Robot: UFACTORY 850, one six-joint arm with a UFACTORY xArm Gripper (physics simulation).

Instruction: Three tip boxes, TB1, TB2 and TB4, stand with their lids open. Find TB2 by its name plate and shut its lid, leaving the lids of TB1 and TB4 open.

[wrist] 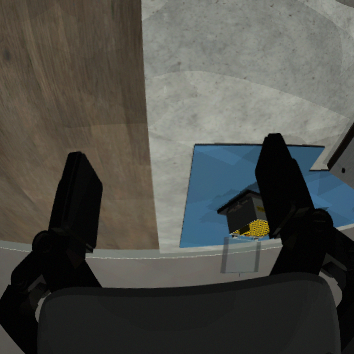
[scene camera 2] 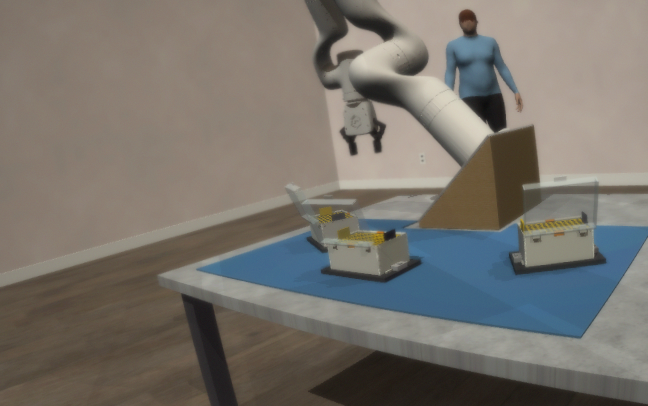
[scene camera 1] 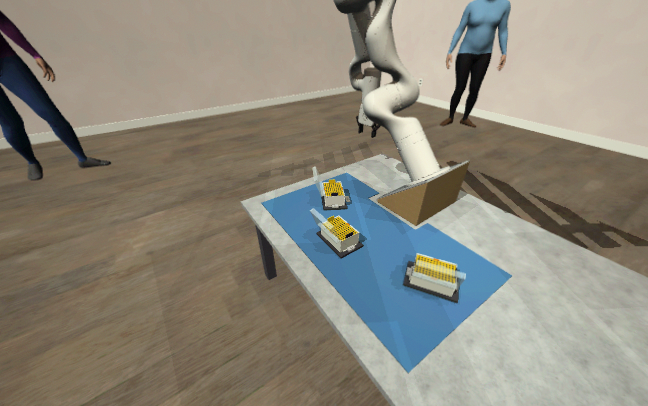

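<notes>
Three pale tip boxes with yellow tip racks stand on dark bases, their clear lids open. One box (scene camera 1: 334, 198) (scene camera 2: 334, 229) stands at the far end, its lid (scene camera 1: 317, 180) (scene camera 2: 298, 199) tilted up. A second box (scene camera 1: 342, 238) (scene camera 2: 355, 259) stands nearer, lid (scene camera 1: 319, 219) raised. The third box (scene camera 1: 432, 283) (scene camera 2: 557, 246) stands apart at the right, its lid (scene camera 2: 560, 204) upright. The name plates are too small to read, so I cannot tell which is TB2. In the wrist view, a box (wrist: 242, 214) shows partly behind a finger. My gripper (scene camera 1: 367, 131) (scene camera 2: 365, 151) (wrist: 175, 159) is open and empty, high above and beyond the boxes.
The boxes stand on a blue mat (scene camera 1: 380, 305) (scene camera 2: 465, 300) (wrist: 207, 172) on a grey table (scene camera 1: 560, 330) (scene camera 2: 185, 281) (wrist: 200, 105). The arm's wooden wedge mount (scene camera 1: 440, 197) (scene camera 2: 515, 180) rises behind the mat. A person in blue (scene camera 1: 480, 30) (scene camera 2: 475, 67) stands beyond the table; another person (scene camera 1: 30, 95) stands at the left.
</notes>
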